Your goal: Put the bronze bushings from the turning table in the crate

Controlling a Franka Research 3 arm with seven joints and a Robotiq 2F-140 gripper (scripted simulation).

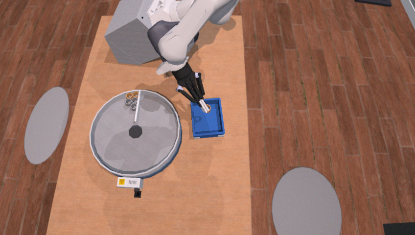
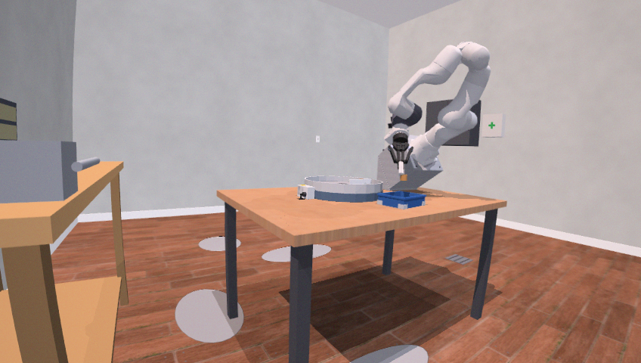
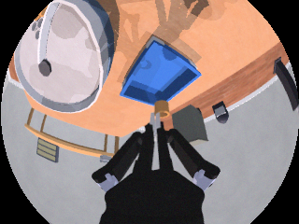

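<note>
My hand is 20 mm to the right of the blue crate and 140 mm above it. The rest, counted from my hand: round grey turning table (110 mm ahead, 310 mm to the right, 110 mm below).
</note>
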